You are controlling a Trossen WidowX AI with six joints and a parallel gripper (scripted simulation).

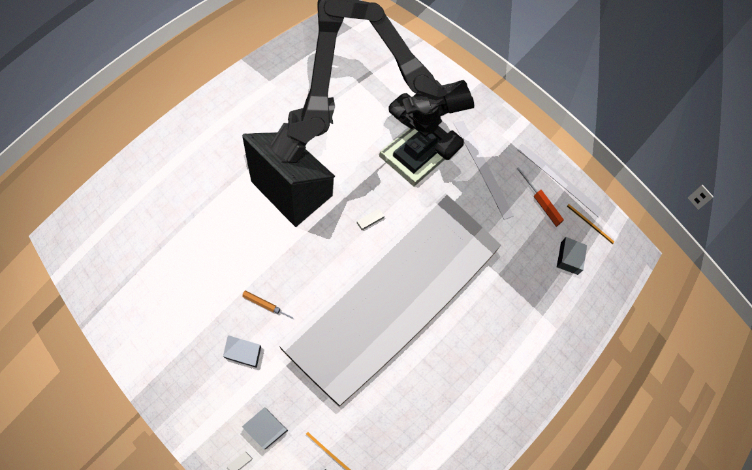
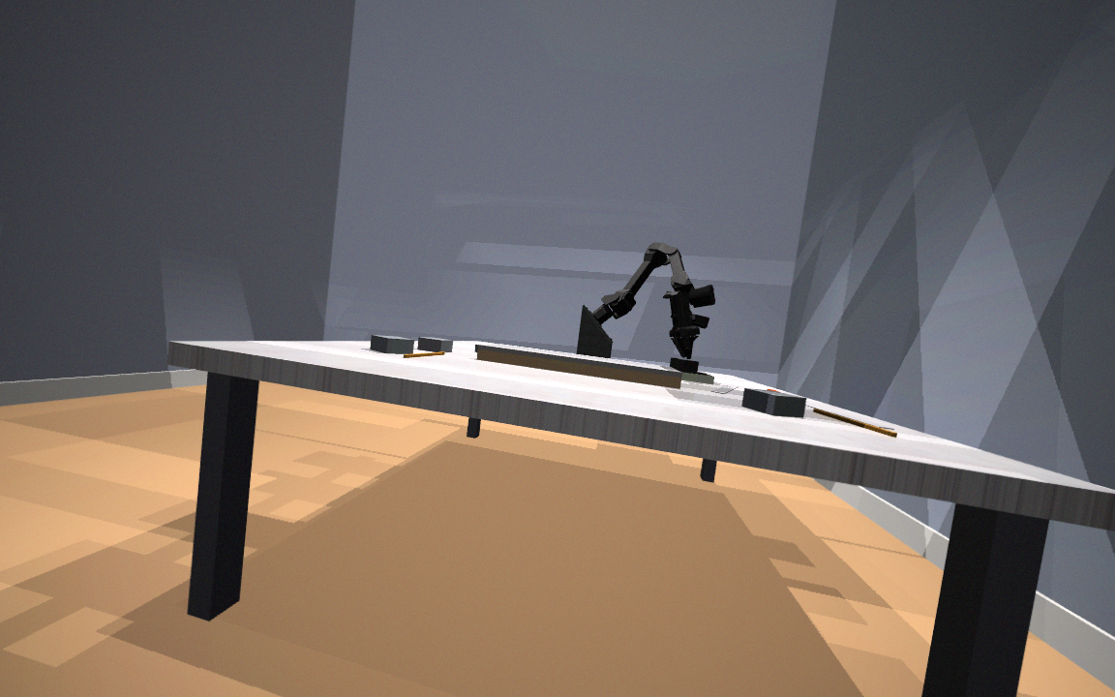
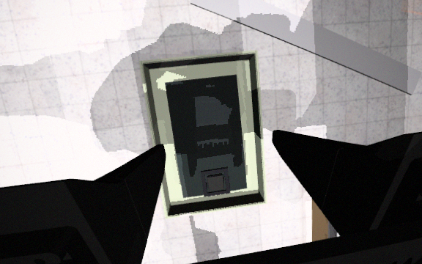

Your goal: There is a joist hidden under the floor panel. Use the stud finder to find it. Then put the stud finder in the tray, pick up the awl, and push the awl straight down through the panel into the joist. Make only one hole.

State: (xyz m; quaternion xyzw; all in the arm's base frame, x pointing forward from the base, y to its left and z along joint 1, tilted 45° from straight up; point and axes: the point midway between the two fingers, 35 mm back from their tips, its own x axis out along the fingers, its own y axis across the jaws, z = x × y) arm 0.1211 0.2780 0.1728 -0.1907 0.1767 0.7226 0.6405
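Now: gripper tip 2 cm to the left of the stud finder and 2 cm above it. From my gripper tip the other things lie so: pale green tray (1 cm behind, 5 cm below); awl (9 cm ahead, 53 cm to the right, 6 cm below).
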